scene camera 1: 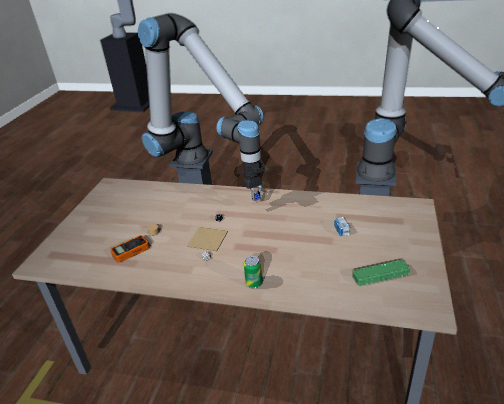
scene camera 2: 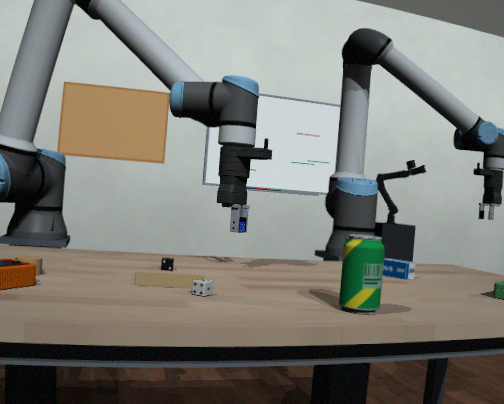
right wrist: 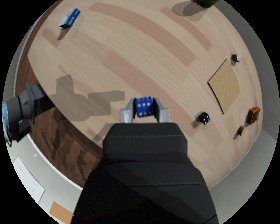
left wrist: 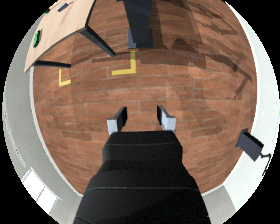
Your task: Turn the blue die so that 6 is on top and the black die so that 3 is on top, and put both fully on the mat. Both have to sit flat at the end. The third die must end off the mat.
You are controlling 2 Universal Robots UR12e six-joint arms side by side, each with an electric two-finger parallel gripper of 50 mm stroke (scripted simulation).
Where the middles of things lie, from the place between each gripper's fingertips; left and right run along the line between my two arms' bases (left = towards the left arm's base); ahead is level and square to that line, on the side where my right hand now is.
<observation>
Right now my right hand (scene camera 2: 238, 231) is 23 cm short of the tan mat (scene camera 2: 147, 279), 17 cm to the left of it and 10 cm above it.
</observation>
